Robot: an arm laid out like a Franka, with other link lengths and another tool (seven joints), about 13 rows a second.
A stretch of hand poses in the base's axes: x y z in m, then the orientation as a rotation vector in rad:
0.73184 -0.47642 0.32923 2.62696 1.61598 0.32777
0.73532 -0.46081 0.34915 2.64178 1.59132 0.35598
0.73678 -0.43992 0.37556 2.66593 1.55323 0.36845
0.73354 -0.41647 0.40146 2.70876 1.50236 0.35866
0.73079 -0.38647 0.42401 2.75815 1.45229 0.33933
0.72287 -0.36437 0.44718 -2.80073 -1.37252 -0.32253
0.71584 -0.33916 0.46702 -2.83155 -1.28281 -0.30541
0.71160 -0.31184 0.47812 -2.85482 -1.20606 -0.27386
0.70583 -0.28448 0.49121 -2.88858 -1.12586 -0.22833
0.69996 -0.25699 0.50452 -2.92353 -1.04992 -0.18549
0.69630 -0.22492 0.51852 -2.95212 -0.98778 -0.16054
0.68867 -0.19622 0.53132 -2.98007 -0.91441 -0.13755
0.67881 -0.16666 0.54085 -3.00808 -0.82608 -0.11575
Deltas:
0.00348 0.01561 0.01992 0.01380 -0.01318 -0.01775
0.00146 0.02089 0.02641 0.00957 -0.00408 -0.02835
-0.00324 0.02345 0.02590 0.01042 0.01346 -0.04055
-0.00275 0.03000 0.02255 0.01307 0.02226 -0.04109
-0.00792 0.02210 0.02317 0.01122 0.01779 -0.05607
-0.00703 0.02521 0.01984 0.01179 0.01726 -0.05868
-0.00424 0.02732 0.01110 0.00749 0.02533 -0.04948
-0.00577 0.02736 0.01309 -0.00481 0.03056 -0.05509
-0.00587 0.02749 0.01331 -0.00974 0.02687 -0.05326
-0.00366 0.03207 0.01400 -0.00819 0.01497 -0.04371
-0.00763 0.02870 0.01280 -0.00539 0.01448 -0.05019
-0.00986 0.02956 0.00953 -0.00308 0.01434 -0.05922

